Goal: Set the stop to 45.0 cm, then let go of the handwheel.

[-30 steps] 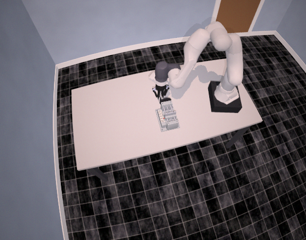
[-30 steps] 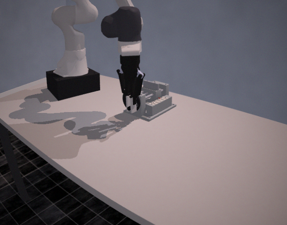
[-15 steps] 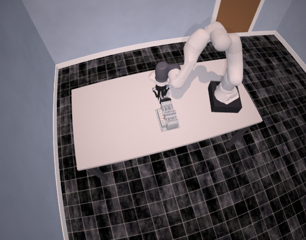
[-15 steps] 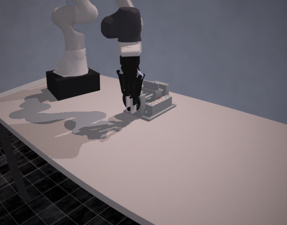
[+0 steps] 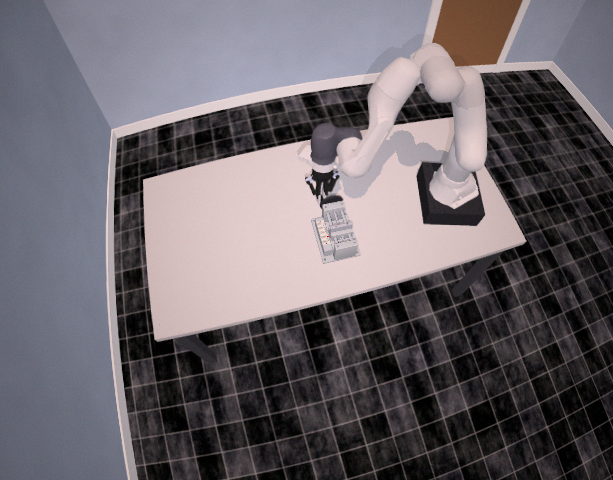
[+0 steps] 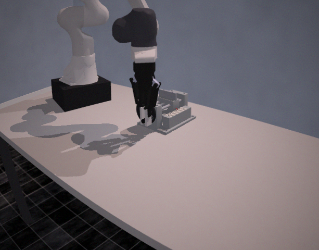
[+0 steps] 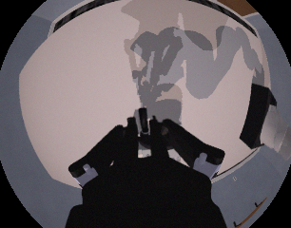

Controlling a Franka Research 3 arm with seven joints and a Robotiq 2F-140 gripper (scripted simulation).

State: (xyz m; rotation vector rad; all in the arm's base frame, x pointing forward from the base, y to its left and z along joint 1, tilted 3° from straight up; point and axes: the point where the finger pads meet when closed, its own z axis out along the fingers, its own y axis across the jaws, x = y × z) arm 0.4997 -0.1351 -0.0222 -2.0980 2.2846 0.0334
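The black handwheel lies 20 mm to the left of my hand, 10 mm below it and 10 mm behind it. The rest, counted from my hand: grey stop fixture 170 mm to the left, 10 mm behind, 10 mm above.
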